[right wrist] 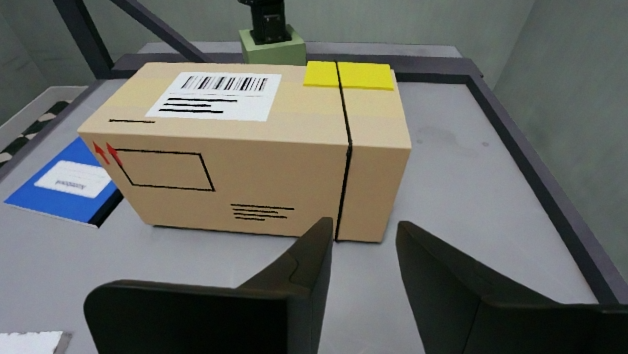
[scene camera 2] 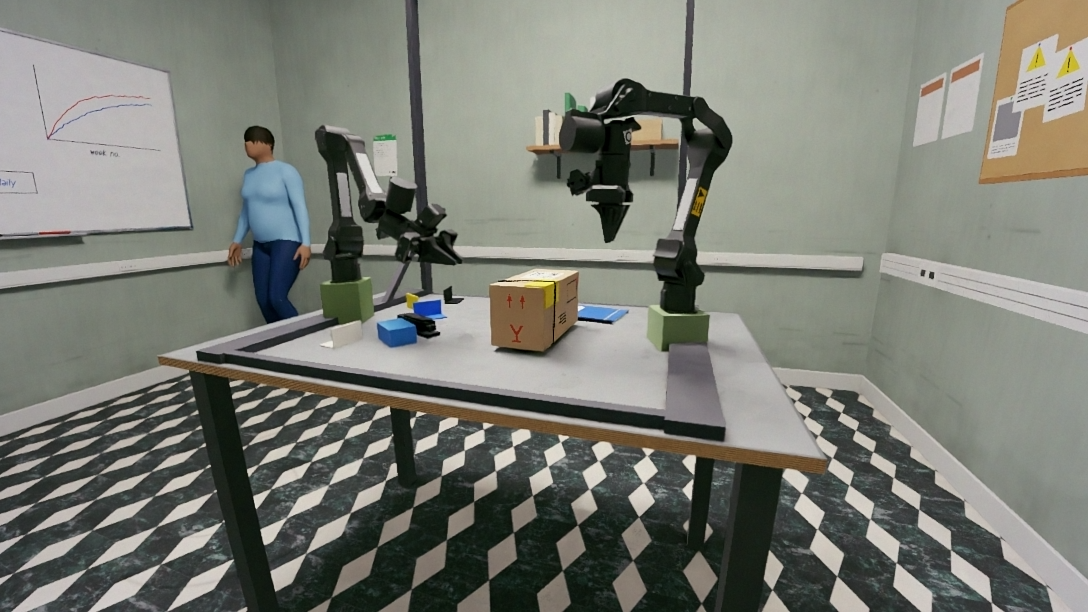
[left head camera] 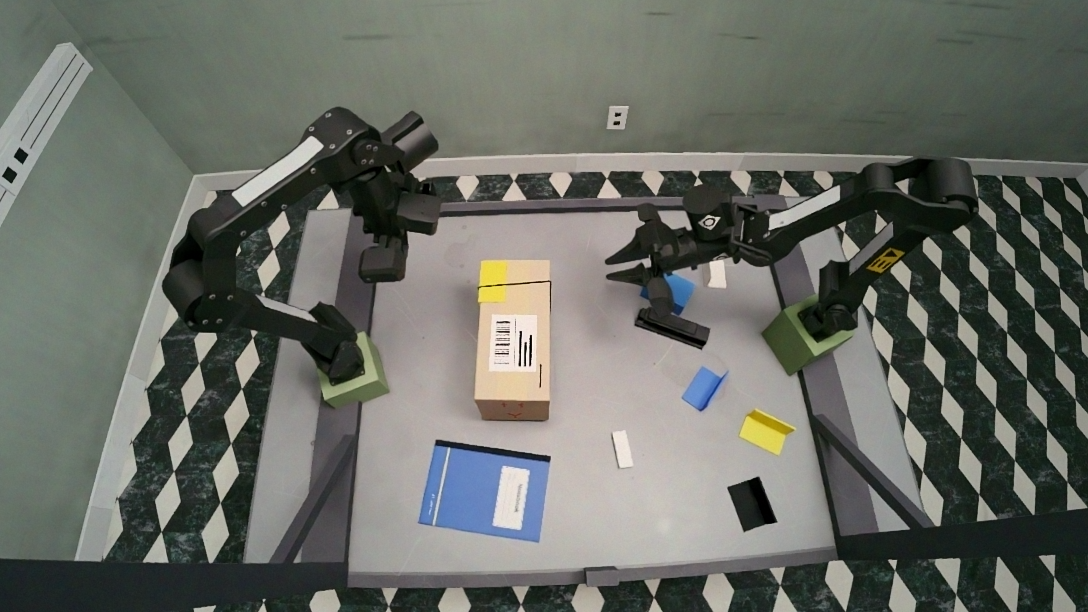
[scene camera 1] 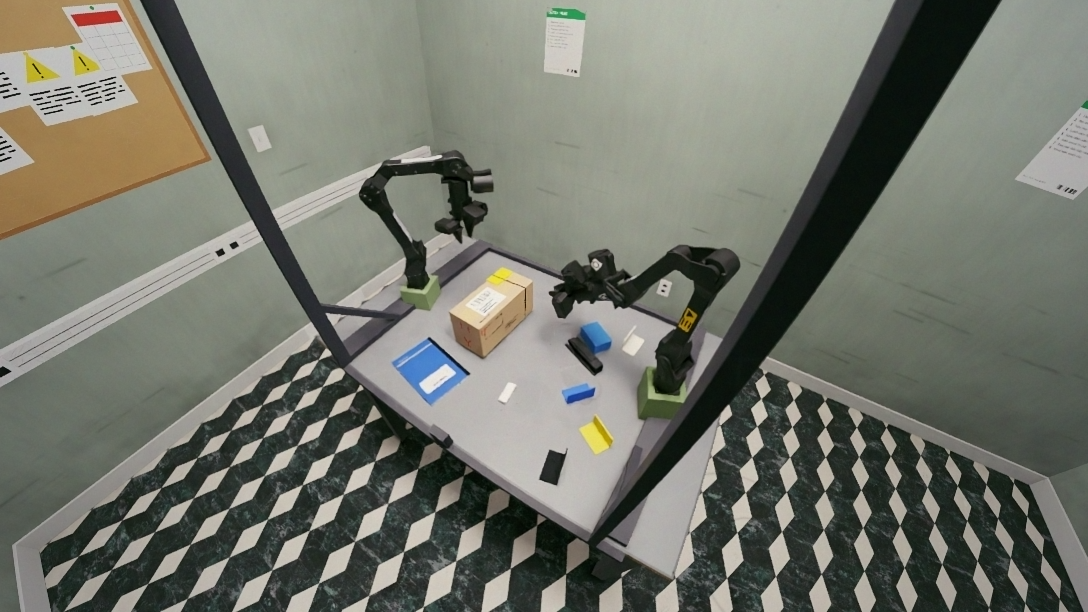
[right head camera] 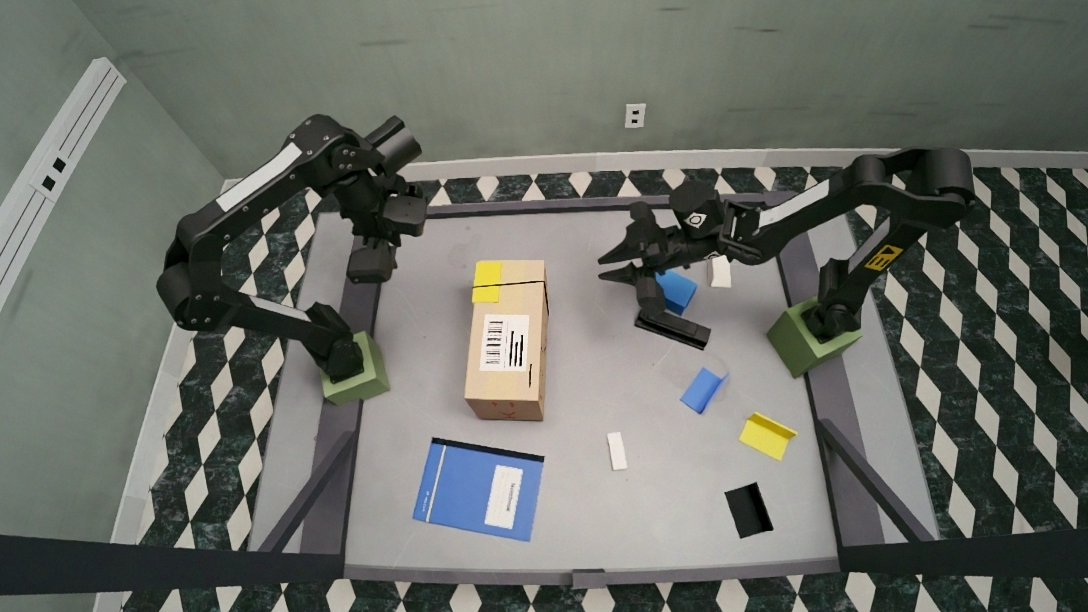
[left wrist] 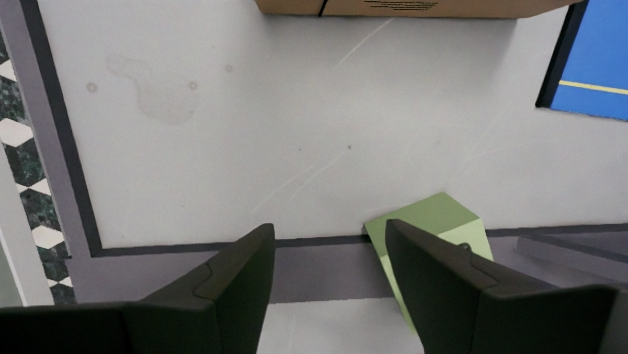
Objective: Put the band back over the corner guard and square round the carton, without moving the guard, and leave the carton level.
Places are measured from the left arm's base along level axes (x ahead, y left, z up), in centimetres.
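Pixels of known places: left gripper, fingertip midpoint: [scene camera 2: 609, 241] [left head camera: 403, 256] [scene camera 1: 465, 240] [right head camera: 396, 257] [left wrist: 330, 233]; right gripper, fingertip midpoint: [right wrist: 364, 229] [scene camera 2: 459, 263] [left head camera: 606, 270] [scene camera 1: 551, 290] [right head camera: 598, 269]; left arm's base, origin of the base link: [right wrist: 270, 36] [scene camera 2: 677, 310] [left head camera: 344, 364] [scene camera 1: 418, 283] [right head camera: 345, 363]; right arm's base, origin of the base link: [scene camera 2: 346, 280] [left head camera: 819, 321] [scene camera 1: 666, 383] [right head camera: 824, 322].
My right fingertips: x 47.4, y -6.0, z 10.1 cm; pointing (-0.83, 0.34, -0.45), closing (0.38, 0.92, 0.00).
Note:
For each thing: its middle in the pictures, then the offset to it from my right fingertips. "spot": a spot on its surface instead.
- brown carton, body centre: [right wrist: 261, 150] [left head camera: 516, 340] [right head camera: 511, 340] [scene camera 2: 538, 305] [scene camera 1: 494, 310] dx -17.5, dy -1.7, dz -10.1 cm
- yellow corner guard, body centre: [right wrist: 346, 94] [left head camera: 494, 287] [right head camera: 489, 287] [scene camera 2: 542, 293] [scene camera 1: 500, 281] dx -17.8, dy +7.5, dz -5.6 cm
- thin black band, surface spot: [right wrist: 345, 115] [left head camera: 532, 282] spot: dx -11.5, dy +4.5, dz -3.3 cm
- blue notebook, body centre: [right wrist: 105, 157] [left head camera: 485, 489] [right head camera: 479, 487] [scene camera 2: 585, 313] [scene camera 1: 430, 368] dx -32.0, dy -22.5, dz -17.4 cm
- blue block, body centre: [right head camera: 669, 289] [left head camera: 667, 290] [scene camera 2: 396, 332] [scene camera 1: 595, 337] dx +15.2, dy -1.3, dz -15.8 cm
- black stapler-like object, body centre: [right head camera: 672, 326] [left head camera: 672, 325] [scene camera 2: 417, 323] [scene camera 1: 584, 353] dx +12.2, dy -8.6, dz -15.8 cm
The brown carton [left head camera: 524, 302] [scene camera 1: 502, 327] [left wrist: 300, 7] [right wrist: 250, 170] stands flat on the table. A yellow corner guard [left head camera: 493, 271] [right head camera: 486, 272] [scene camera 2: 547, 293] [right wrist: 367, 75] sits on its top edge near one end. A thin black band [left head camera: 524, 283] [right wrist: 345, 115] crosses the guard and the carton top and runs down both long sides; it bends slightly at the top edge in the right wrist view. The underside is hidden. My right gripper [left head camera: 608, 268] [right head camera: 601, 267] [right wrist: 364, 229] is partly open and empty, to the right of the carton. My left gripper [left wrist: 330, 233] is open and empty, high left of the carton.
A blue notebook [left head camera: 456, 487] lies in front of the carton. A blue block [right head camera: 677, 293] and a black stapler-like object [left head camera: 671, 328] lie beneath the right arm. Blue [left head camera: 703, 388], yellow [left head camera: 766, 431], black [left head camera: 751, 503] and white [left head camera: 717, 274] angle pieces lie at the right.

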